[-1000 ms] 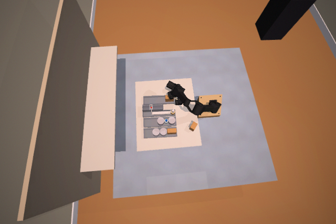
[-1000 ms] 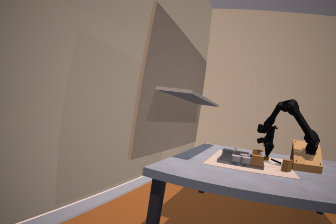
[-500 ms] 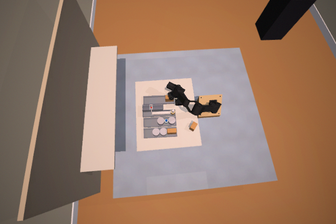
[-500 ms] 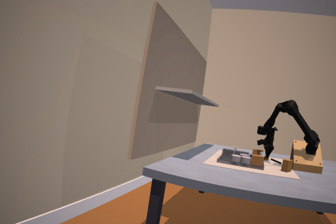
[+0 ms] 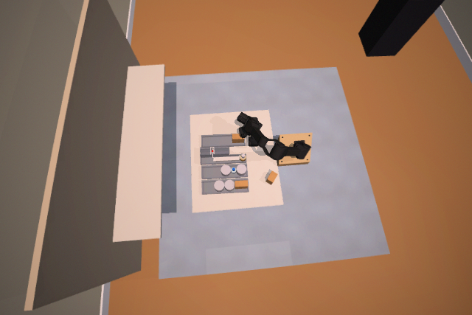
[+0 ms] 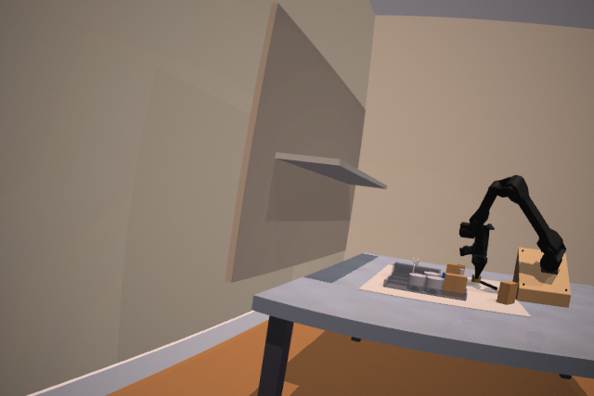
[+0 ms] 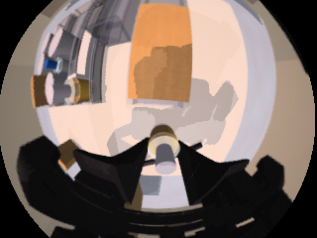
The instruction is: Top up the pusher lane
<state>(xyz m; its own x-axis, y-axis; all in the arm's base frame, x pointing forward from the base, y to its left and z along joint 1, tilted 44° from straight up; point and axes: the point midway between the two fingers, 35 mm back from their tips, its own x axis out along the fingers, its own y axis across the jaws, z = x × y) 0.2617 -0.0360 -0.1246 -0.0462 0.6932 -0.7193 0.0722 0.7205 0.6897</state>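
Right now my gripper tip is 5 cm past the black rod, 2 cm to the left of it and 2 cm above it. Round my gripper tip: sprung lane 22 cm ahead, 11 cm to the left, 1 cm below; pusher plate 18 cm ahead, 10 cm to the left, 2 cm above.
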